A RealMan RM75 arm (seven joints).
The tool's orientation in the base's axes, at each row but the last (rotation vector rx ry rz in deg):
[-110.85, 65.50, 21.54]
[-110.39, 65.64, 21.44]
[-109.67, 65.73, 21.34]
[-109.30, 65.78, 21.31]
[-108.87, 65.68, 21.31]
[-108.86, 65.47, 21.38]
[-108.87, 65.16, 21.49]
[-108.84, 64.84, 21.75]
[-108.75, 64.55, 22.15]
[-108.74, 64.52, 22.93]
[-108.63, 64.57, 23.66]
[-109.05, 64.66, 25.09]
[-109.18, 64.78, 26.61]
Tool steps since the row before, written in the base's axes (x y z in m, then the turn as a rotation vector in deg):
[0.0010, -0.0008, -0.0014, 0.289, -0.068, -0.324]
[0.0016, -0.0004, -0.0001, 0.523, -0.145, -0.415]
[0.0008, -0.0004, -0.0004, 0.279, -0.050, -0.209]
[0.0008, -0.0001, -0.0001, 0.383, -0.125, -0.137]
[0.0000, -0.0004, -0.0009, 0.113, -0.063, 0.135]
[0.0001, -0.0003, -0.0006, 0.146, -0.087, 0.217]
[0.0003, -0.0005, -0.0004, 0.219, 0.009, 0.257]
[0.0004, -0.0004, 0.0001, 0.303, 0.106, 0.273]
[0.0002, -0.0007, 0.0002, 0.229, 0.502, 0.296]
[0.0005, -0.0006, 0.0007, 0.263, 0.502, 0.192]
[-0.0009, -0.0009, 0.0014, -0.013, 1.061, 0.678]
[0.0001, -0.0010, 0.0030, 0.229, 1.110, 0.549]
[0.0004, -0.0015, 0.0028, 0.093, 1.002, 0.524]
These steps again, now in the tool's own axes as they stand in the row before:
[0.0019, 0.0001, 0.0004, 0.394, -0.059, 0.186]
[0.0012, -0.0012, 0.0000, 0.620, -0.189, 0.217]
[0.0009, -0.0004, 0.0001, 0.307, -0.113, 0.130]
[0.0005, -0.0006, 0.0001, 0.361, -0.221, 0.045]
[0.0008, 0.0006, 0.0002, 0.012, -0.151, -0.110]
[0.0006, 0.0003, 0.0001, -0.008, -0.216, -0.171]
[0.0007, 0.0001, -0.0001, -0.048, -0.317, -0.106]
[0.0004, -0.0003, -0.0003, -0.067, -0.415, -0.023]
[0.0004, -0.0001, -0.0006, -0.341, -0.450, 0.270]
[0.0002, -0.0006, -0.0008, -0.257, -0.424, 0.335]
[-0.0009, 0.0002, -0.0017, -1.023, -0.562, 0.473]
[-0.0014, -0.0013, -0.0025, -0.836, -0.713, 0.615]
[-0.0009, -0.0013, -0.0028, -0.833, -0.561, 0.528]

